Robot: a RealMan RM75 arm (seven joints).
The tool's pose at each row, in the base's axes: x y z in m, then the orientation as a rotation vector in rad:
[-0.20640, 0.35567, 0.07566, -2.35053, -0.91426, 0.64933]
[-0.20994, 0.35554, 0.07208, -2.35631, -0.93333, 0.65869]
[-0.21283, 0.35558, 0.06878, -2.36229, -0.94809, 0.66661]
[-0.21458, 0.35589, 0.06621, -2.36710, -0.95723, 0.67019]
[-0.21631, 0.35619, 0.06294, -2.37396, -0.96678, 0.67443]
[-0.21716, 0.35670, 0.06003, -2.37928, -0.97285, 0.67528]
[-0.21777, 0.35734, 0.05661, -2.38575, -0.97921, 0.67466]
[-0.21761, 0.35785, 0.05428, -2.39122, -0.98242, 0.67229]
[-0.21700, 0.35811, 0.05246, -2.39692, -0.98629, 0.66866]
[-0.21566, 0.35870, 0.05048, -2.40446, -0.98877, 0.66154]
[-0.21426, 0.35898, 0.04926, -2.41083, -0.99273, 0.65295]
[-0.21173, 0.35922, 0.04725, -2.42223, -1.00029, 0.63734]
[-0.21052, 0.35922, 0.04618, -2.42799, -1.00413, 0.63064]
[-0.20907, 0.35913, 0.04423, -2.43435, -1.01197, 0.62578]
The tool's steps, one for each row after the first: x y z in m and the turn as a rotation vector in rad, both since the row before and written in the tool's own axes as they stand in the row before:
[-0.00156, 0.00068, 0.00474, -0.01256, -0.01276, -0.00610]
[-0.00103, 0.00064, 0.00422, -0.01100, -0.01046, -0.00384]
[-0.00025, 0.00053, 0.00307, -0.00786, -0.00561, -0.00217]
[-0.00005, 0.00094, 0.00359, -0.00973, -0.00637, -0.00131]
[0.00059, 0.00099, 0.00285, -0.00712, -0.00282, -0.00082]
[0.00097, 0.00131, 0.00313, -0.00832, -0.00196, -0.00079]
[0.00108, 0.00112, 0.00181, -0.00619, 0.00026, 0.00013]
[0.00104, 0.00120, 0.00110, -0.00678, 0.00094, -0.00041]
[0.00178, 0.00145, 0.00088, -0.00795, 0.00361, 0.00043]
[0.00140, 0.00124, 0.00020, -0.00777, 0.00433, -0.00122]
[0.00227, 0.00230, 0.00018, -0.01419, 0.00772, -0.00246]
[0.00103, 0.00124, 0.00017, -0.00710, 0.00302, -0.00099]
[0.00132, 0.00190, 0.00073, -0.00924, 0.00053, -0.00258]

